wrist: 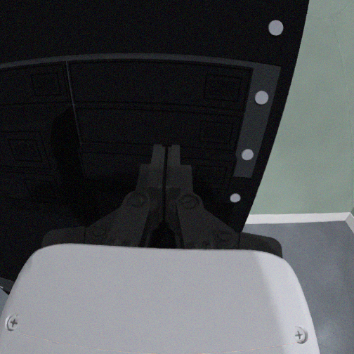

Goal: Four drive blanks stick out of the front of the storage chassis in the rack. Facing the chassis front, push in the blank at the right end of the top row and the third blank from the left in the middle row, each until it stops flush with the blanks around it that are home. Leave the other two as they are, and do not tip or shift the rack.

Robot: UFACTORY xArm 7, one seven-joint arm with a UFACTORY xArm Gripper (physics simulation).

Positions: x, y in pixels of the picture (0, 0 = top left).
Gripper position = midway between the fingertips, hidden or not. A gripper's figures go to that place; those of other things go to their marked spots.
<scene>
My gripper (166, 162) is 14 cm from the lens. A black rack (93, 93): 14 cm from the lens.
</scene>
